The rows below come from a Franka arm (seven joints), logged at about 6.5 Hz.
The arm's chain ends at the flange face. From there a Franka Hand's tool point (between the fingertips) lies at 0.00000 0.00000 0.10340 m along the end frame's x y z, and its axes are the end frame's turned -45 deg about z.
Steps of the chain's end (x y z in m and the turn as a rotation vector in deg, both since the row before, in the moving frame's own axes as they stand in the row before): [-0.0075, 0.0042, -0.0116, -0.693, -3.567, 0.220]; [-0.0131, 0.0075, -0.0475, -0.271, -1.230, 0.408]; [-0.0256, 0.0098, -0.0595, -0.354, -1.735, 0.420]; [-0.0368, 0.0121, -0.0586, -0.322, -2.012, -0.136]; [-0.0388, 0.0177, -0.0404, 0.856, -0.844, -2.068]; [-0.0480, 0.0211, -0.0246, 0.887, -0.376, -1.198]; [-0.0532, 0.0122, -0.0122, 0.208, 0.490, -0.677]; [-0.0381, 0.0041, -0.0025, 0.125, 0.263, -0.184]
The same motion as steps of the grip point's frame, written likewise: [-0.0137, -0.0060, -0.0118, 2.032, -3.012, 0.220]; [-0.0165, -0.0052, -0.0475, 0.678, -1.061, 0.408]; [-0.0277, -0.0129, -0.0595, 0.977, -1.477, 0.420]; [-0.0376, -0.0196, -0.0587, 1.195, -1.650, -0.136]; [-0.0400, -0.0171, -0.0404, 1.202, 0.008, -2.068]; [-0.0482, -0.0206, -0.0246, 0.893, 0.361, -1.198]; [-0.0454, -0.0286, -0.0122, -0.199, 0.494, -0.677]; [-0.0293, -0.0239, -0.0025, -0.098, 0.274, -0.184]
